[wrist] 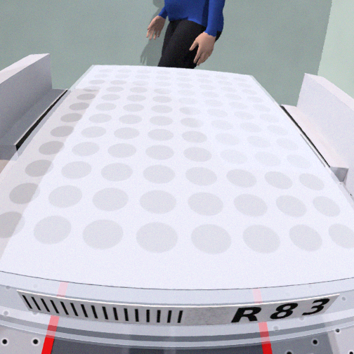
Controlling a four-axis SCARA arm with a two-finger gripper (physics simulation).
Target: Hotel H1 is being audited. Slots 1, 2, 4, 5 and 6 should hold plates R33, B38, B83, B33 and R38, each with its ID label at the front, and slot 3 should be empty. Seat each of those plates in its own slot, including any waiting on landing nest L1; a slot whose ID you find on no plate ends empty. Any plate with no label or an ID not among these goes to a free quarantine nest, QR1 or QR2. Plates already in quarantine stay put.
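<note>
A white plate [172,162] with rows of grey round wells fills most of the wrist view. A label [185,309] with a barcode and the ID R83 is on its front edge. My gripper [176,79] is shut on this plate, with one finger at its left side and the other at its right side. Two red lines show below the plate's front edge, one at the left and one at the right. No nest label can be read, and the slots of hotel H1 cannot be made out. What lies under the plate is mostly hidden.
A person [192,25] in a blue top and black trousers stands beyond the plate's far edge, in front of a grey-green wall [75,30]. A light perforated surface [20,342] and a dark grey area [155,346] show below the plate's front edge.
</note>
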